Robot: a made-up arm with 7 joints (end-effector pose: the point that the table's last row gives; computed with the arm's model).
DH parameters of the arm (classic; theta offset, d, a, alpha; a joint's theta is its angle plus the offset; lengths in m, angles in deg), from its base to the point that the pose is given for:
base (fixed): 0 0 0 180
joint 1: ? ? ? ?
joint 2: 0 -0.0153 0 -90
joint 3: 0 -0.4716 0 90
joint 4: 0 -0.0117 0 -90
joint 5: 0 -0.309 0 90
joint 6: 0 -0.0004 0 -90
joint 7: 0 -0.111 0 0
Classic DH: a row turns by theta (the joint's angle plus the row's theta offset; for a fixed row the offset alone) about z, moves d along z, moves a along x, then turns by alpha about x.
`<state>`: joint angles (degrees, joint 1 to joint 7).
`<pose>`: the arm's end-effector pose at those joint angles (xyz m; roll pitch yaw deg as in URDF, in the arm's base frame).
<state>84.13 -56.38 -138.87 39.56 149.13 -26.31 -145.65</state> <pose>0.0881 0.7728 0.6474 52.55 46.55 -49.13</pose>
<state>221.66 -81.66 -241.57 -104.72 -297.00 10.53 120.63</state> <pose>0.0213 -0.4962 0.6375 107.21 9.85 128.44</pose>
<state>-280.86 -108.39 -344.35 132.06 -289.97 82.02 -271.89</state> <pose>-0.2322 0.2313 0.5141 75.54 -13.70 131.54</pose>
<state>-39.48 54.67 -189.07 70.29 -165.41 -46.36 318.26</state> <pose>0.1879 0.0958 1.0410 139.32 -49.70 85.24</pose>
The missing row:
joint 1: 0 -0.4178 0 90
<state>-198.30 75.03 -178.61 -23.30 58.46 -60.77 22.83</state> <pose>-0.7947 -0.1675 0.4382 -58.80 12.97 -125.43</pose>
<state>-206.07 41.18 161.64 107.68 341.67 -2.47 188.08</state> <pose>-0.0022 0.1424 0.9336 -174.33 -65.90 -141.58</pose>
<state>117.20 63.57 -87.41 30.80 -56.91 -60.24 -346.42</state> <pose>-0.2437 -0.7409 0.6902 -67.41 -25.54 -48.79</pose>
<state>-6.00 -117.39 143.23 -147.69 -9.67 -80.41 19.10</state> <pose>-0.1497 0.0439 0.3982 -66.76 -39.33 62.05</pose>
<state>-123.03 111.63 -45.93 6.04 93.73 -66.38 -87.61</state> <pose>-0.4893 0.6089 0.1466 -122.78 42.29 -119.72</pose>
